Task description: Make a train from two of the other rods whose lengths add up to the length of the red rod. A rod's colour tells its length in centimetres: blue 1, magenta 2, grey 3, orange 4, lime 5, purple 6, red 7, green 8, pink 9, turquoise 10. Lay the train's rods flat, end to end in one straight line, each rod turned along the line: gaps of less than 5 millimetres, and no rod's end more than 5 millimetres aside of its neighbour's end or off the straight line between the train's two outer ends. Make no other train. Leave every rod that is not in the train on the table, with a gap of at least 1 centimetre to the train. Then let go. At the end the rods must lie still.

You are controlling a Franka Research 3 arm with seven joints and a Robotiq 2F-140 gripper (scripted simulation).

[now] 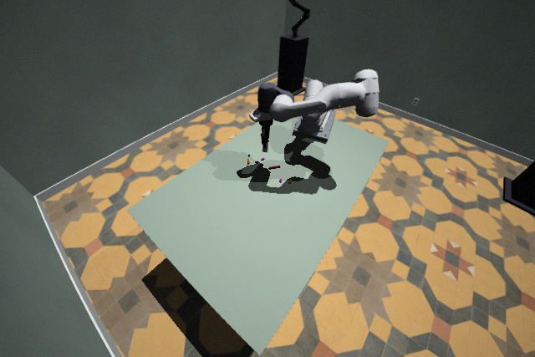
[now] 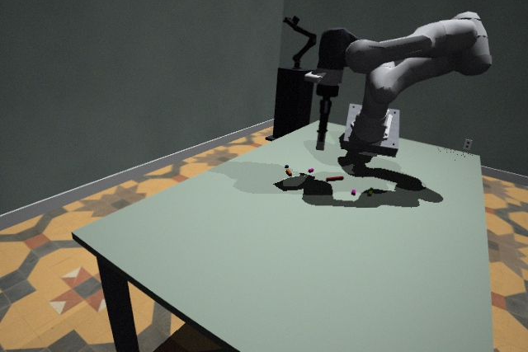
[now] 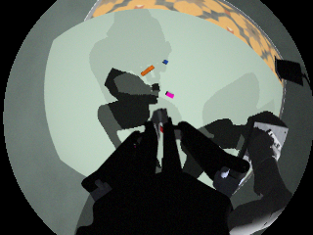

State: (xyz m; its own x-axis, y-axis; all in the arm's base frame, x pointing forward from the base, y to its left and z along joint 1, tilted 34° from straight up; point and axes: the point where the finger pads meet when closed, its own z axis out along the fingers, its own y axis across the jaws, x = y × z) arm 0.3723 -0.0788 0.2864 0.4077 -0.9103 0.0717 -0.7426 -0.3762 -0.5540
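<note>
Now: hand 10 mm past the red rod, 70 mm to the right of it and 130 mm above it. Also, from my hand: grey rod (30 mm below); blue rod (20 mm ahead, 120 mm to the right, 130 mm below); orange rod (60 mm ahead, 80 mm to the right, 130 mm below).
</note>
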